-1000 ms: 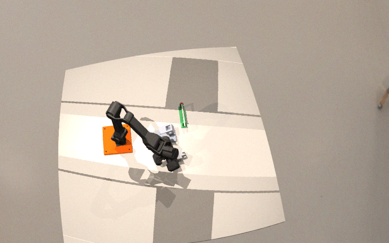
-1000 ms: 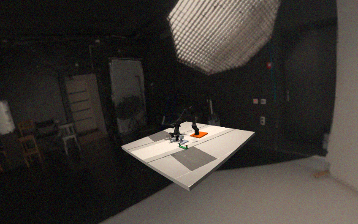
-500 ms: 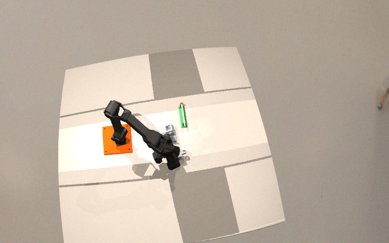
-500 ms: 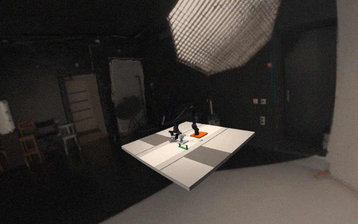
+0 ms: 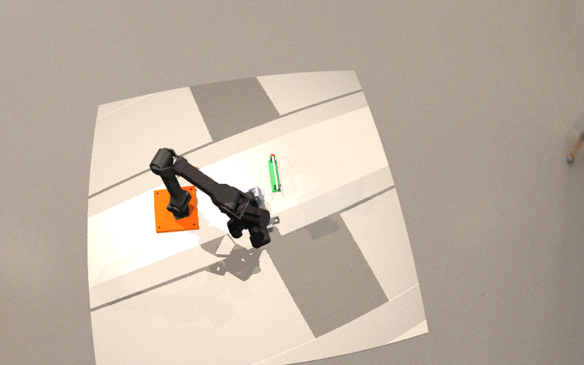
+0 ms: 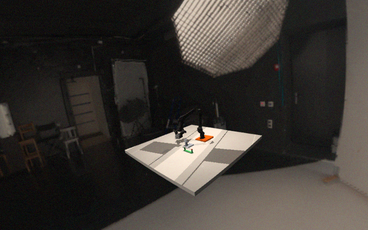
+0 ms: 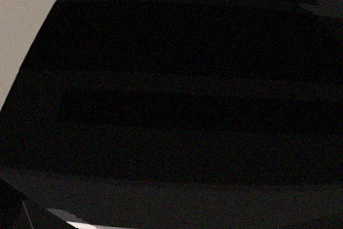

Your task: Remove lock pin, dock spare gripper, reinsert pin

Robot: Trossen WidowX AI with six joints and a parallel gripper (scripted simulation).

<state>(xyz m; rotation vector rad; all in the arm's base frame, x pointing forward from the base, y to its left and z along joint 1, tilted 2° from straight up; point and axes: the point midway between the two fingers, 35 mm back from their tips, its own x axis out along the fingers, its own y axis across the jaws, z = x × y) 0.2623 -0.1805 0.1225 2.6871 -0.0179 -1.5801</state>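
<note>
Right now my gripper tip is 140 mm to the right of the grey mount, 50 mm above it and 10 mm past it. From my gripper tip the other things lie so: green holder (230 mm to the left, 120 mm ahead, 80 mm below); spare gripper (10 mm above).
</note>
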